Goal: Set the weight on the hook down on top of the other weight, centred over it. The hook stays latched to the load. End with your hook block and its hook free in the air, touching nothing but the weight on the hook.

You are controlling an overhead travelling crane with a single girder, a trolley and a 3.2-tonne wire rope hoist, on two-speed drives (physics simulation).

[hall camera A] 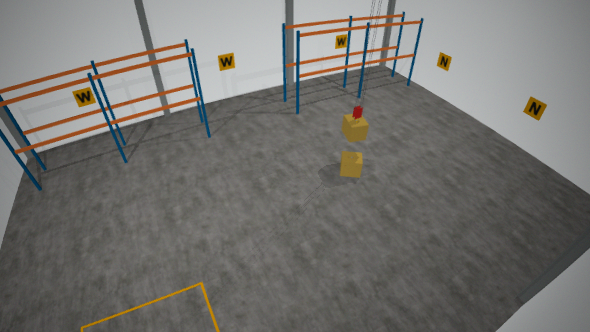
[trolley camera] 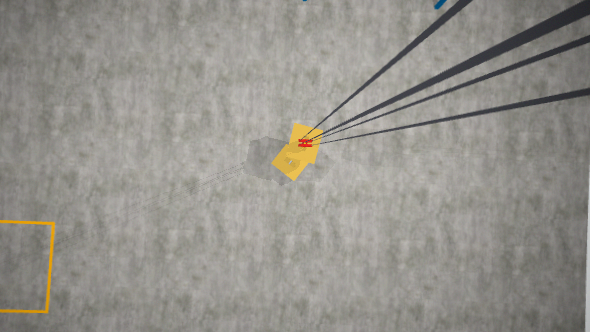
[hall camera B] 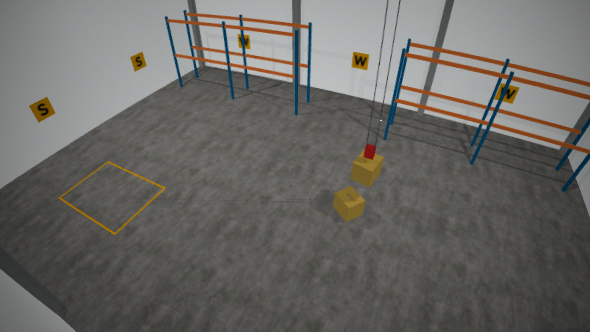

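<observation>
My hook block is red and hangs on the ropes, with its hook latched to a yellow weight. This weight hangs in the air, apart from the other yellow weight, which stands on the floor. In the trolley view the hanging weight covers the upper right part of the standing one and is turned differently from it. It is off centre, to the upper right. The hook itself is too small to make out.
Blue and orange racks stand along the wall marked W, behind the weights. An orange marked rectangle lies on the floor away from them. Shadows lie on the floor beside the standing weight.
</observation>
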